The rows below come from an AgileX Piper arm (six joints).
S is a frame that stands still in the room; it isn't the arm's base.
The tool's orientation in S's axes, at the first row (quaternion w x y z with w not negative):
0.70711 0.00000 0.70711 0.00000
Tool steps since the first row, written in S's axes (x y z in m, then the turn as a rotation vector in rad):
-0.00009 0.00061 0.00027 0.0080 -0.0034 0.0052
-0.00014 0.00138 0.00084 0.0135 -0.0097 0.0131
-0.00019 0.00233 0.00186 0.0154 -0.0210 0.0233
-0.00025 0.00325 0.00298 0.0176 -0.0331 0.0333
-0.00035 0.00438 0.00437 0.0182 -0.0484 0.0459
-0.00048 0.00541 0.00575 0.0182 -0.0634 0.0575
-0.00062 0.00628 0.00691 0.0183 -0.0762 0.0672
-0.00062 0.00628 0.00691 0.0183 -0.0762 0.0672
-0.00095 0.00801 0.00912 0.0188 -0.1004 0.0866
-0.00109 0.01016 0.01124 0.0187 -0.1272 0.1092
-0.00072 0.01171 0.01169 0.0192 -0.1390 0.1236
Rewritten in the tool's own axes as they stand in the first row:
-0.00027 0.00061 -0.00009 -0.0052 -0.0034 0.0080
-0.00084 0.00138 -0.00014 -0.0131 -0.0097 0.0135
-0.00186 0.00233 -0.00019 -0.0233 -0.0210 0.0154
-0.00298 0.00325 -0.00025 -0.0333 -0.0331 0.0176
-0.00437 0.00438 -0.00035 -0.0459 -0.0484 0.0182
-0.00575 0.00541 -0.00048 -0.0575 -0.0634 0.0182
-0.00691 0.00628 -0.00062 -0.0672 -0.0762 0.0183
-0.00691 0.00628 -0.00062 -0.0672 -0.0762 0.0183
-0.00912 0.00801 -0.00095 -0.0866 -0.1004 0.0188
-0.01124 0.01016 -0.00109 -0.1092 -0.1272 0.0187
-0.01169 0.01171 -0.00072 -0.1236 -0.1390 0.0192

